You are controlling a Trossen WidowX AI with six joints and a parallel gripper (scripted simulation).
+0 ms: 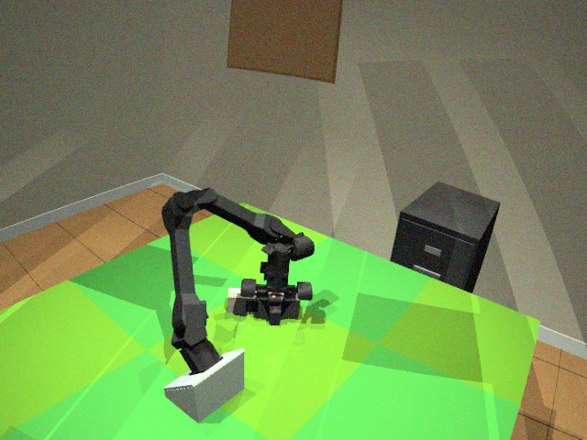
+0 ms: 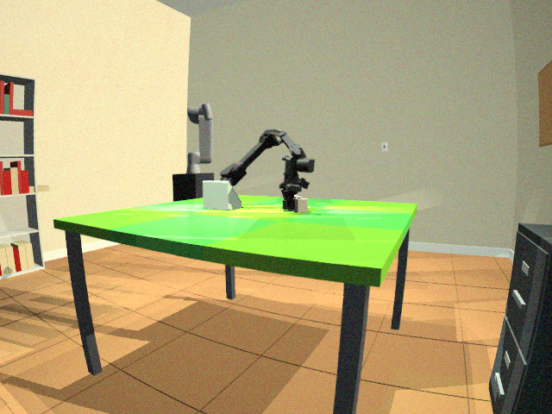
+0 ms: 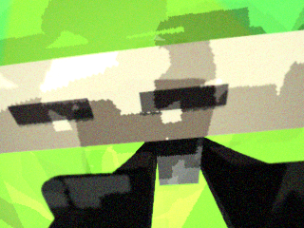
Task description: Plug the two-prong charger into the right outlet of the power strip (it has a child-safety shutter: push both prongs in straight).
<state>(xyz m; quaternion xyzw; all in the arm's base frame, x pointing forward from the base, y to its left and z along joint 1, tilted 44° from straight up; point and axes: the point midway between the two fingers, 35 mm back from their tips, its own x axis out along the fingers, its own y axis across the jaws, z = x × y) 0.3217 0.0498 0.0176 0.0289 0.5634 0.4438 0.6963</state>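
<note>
Now: the two-prong charger 10 mm to the left of my gripper tip, 10 mm ahead of it and 10 mm above it.
</note>
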